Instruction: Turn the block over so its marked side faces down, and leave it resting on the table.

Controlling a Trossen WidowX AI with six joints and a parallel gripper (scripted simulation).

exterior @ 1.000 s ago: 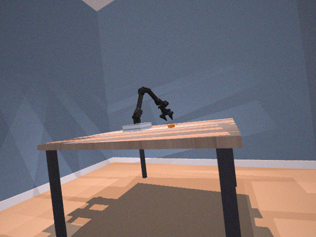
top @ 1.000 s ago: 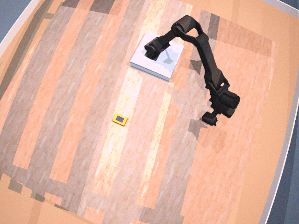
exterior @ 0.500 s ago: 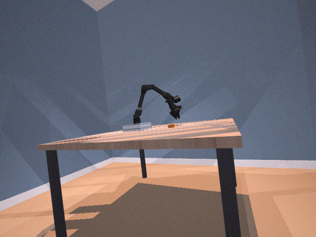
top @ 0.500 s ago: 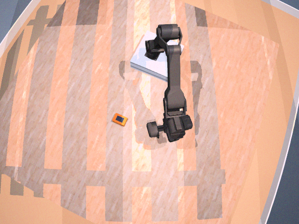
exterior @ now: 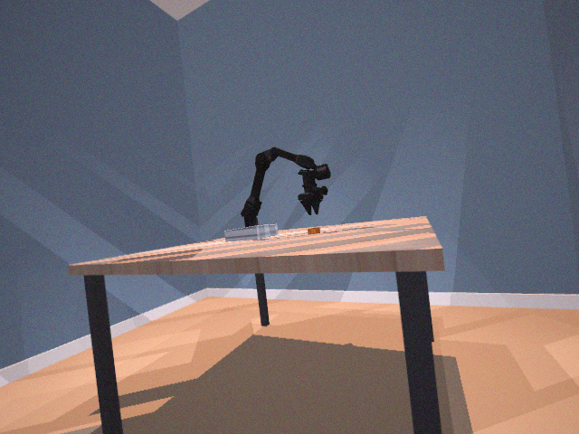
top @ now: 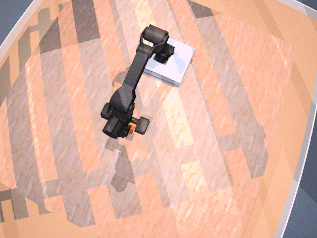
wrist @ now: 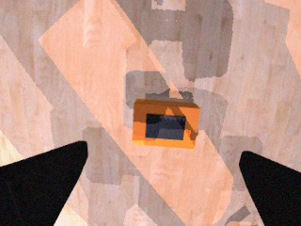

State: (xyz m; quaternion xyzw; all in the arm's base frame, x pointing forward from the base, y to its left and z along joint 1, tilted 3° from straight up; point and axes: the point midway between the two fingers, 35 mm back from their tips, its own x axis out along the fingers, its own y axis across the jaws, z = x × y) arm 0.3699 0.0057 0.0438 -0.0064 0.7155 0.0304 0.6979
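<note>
Now: the orange block 70 mm below my gripper tip and 10 mm behind it.
</note>
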